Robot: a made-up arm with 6 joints.
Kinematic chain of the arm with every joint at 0, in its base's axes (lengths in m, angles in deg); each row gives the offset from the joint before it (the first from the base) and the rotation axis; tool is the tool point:
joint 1: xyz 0 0 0.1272 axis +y
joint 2: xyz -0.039 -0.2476 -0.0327 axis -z
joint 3: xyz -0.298 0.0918 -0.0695 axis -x
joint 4: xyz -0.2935 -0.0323 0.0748 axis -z
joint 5: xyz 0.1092 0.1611 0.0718 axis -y
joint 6: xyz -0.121 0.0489 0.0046 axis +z
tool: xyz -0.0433 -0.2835 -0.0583
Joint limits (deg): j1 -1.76..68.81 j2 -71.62..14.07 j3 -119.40..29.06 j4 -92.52..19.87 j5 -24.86..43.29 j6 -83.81..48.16
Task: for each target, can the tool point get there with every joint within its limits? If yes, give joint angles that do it. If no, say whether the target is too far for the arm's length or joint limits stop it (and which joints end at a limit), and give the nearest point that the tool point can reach.
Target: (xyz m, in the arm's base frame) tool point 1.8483 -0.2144 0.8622
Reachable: no: too far | nearest point -0.0036 -0.1244 0.8730 | short by 1.854 m
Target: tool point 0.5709 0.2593 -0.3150
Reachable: no: joint limits stop it (at a limit: joint 1, joint 2, joint 3, joint 6) | nearest point -0.4044 0.0697 0.0940 | short by 1.074 m
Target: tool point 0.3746 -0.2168 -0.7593
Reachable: no: joint limits stop it (at a limit: joint 1, joint 2, joint 4, joint 5, joint 6) | nearest point -0.1632 -0.6420 -0.1407 | short by 0.923 m
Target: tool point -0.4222 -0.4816 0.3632
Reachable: yes | joints 32.04 -31.17 -32.00 -55.40 -10.10 26.85
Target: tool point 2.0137 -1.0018 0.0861
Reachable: no: too far | nearest point 0.1839 -0.9968 0.3812 | short by 1.853 m
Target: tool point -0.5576 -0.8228 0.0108
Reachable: yes | joints 12.53 -59.20 -100.88 -35.90 17.43 -35.36
